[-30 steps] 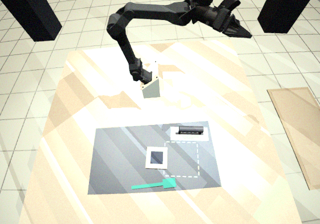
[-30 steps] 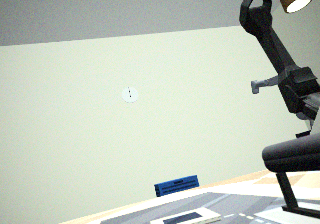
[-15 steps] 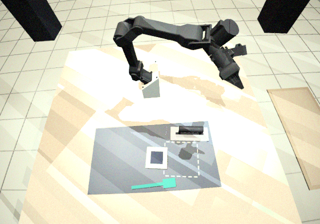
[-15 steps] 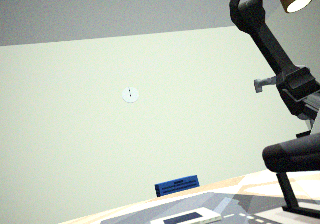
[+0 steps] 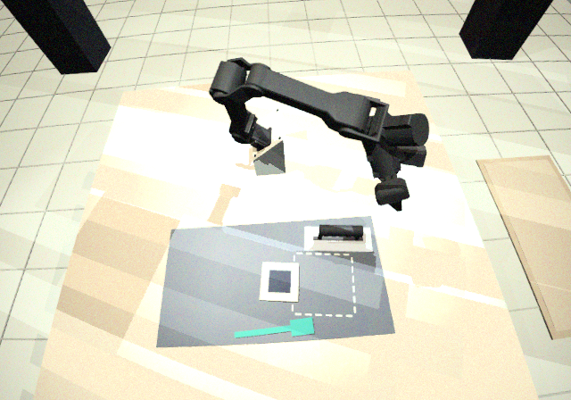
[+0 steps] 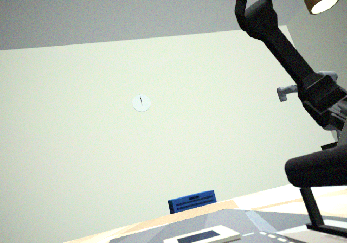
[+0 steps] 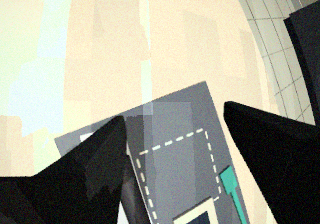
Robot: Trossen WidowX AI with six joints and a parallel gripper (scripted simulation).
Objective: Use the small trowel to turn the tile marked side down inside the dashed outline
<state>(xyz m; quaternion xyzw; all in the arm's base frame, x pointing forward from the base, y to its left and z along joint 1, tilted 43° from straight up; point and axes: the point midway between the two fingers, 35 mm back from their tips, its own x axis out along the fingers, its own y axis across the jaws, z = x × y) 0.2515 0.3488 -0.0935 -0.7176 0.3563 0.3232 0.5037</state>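
Now: gripper tip 13 cm to the left of the trowel and 21 cm above it. Round my gripper tip: grey mat: 12 cm ahead, 30 cm to the right, 27 cm below; arrow: 25 cm ahead, 27 cm to the right, 24 cm below; tile: 13 cm ahead, 28 cm to the right, 24 cm below.
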